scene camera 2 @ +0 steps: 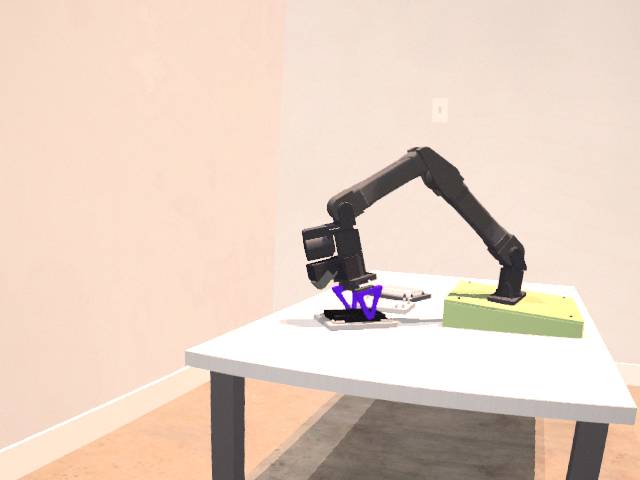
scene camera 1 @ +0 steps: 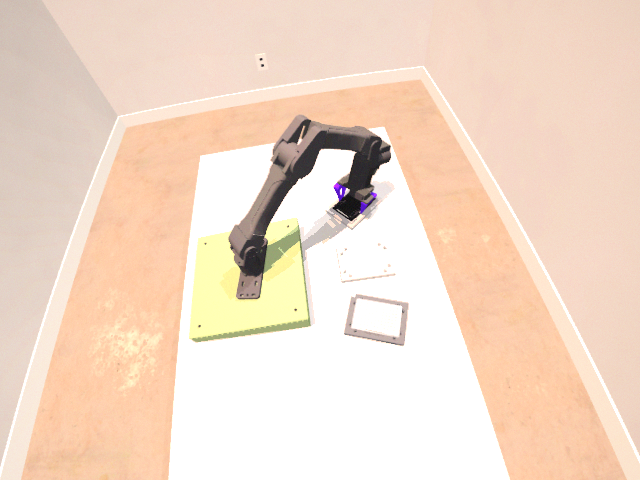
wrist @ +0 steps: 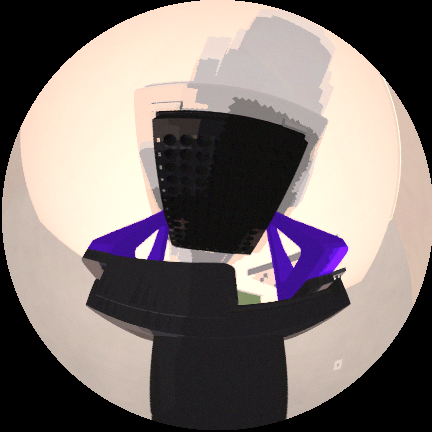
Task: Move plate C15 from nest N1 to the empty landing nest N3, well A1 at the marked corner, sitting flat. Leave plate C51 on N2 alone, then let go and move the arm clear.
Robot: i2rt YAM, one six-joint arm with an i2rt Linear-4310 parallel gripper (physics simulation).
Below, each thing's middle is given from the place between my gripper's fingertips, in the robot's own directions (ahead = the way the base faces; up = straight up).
Labels:
I see my gripper 10 mm to the right of the black perforated plate (wrist: 221, 176) and 10 mm short of it. The rest, counted from my hand: grey-framed white tray (scene camera 1: 371, 316) 390 mm to the right, 70 mm ahead.

